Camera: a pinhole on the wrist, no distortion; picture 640 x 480 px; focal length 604.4 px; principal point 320.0 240.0 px. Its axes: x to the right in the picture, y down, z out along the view. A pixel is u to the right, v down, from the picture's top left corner.
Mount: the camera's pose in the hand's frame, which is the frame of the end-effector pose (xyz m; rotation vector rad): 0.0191 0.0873 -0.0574 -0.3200 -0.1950 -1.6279
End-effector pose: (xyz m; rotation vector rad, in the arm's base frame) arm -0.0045 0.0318 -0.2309 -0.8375 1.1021 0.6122
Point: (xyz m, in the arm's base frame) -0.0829 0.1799 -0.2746
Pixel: 225.0 173.1
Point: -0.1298 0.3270 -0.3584
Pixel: 19.6 311.9
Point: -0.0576 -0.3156 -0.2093
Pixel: behind the camera
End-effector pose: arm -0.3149 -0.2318 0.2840 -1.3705 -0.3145 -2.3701
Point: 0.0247 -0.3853 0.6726
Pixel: 258.5 416.3
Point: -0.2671 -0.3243 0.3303
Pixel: 387.9 327.5
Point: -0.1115 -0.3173 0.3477
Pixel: 314.3 85.4
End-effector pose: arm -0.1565 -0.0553 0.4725 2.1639 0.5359 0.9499
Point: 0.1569 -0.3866 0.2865
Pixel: 506.6 69.9
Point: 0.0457 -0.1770 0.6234
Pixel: 157.4 463.9
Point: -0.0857 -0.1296 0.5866
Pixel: 181.4 384.0
